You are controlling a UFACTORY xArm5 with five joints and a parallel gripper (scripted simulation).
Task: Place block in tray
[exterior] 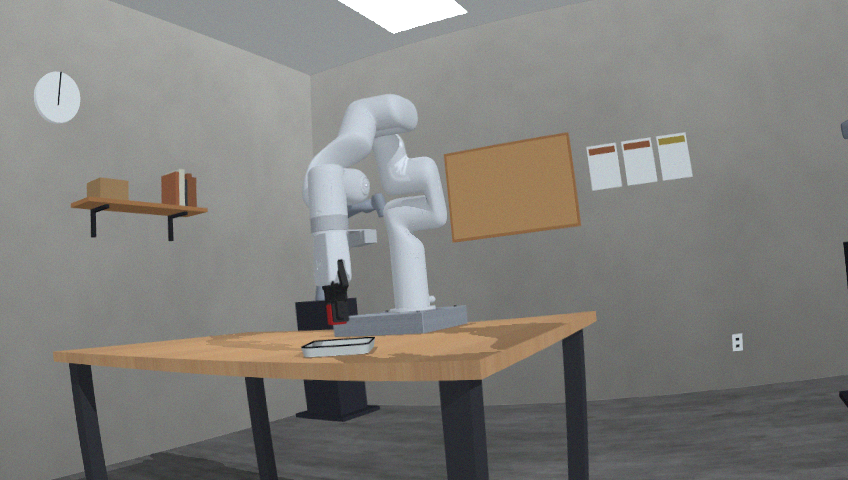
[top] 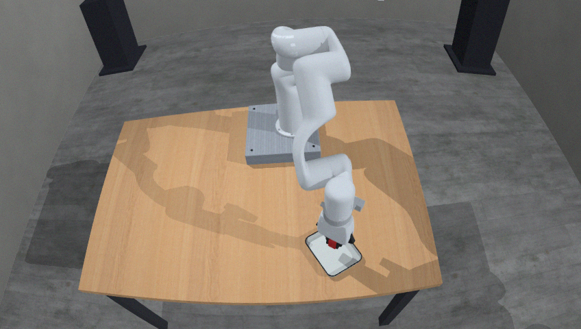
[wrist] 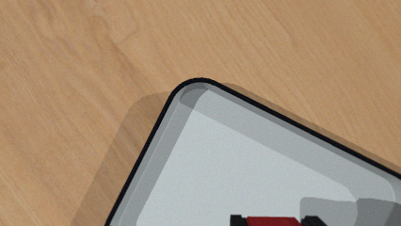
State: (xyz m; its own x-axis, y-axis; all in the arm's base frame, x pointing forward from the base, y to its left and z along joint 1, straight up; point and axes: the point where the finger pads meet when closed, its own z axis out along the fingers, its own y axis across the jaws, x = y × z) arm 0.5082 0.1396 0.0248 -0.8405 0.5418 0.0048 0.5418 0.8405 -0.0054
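My gripper is now 70 mm above the white tray. Round my hand: red block 10 mm below.
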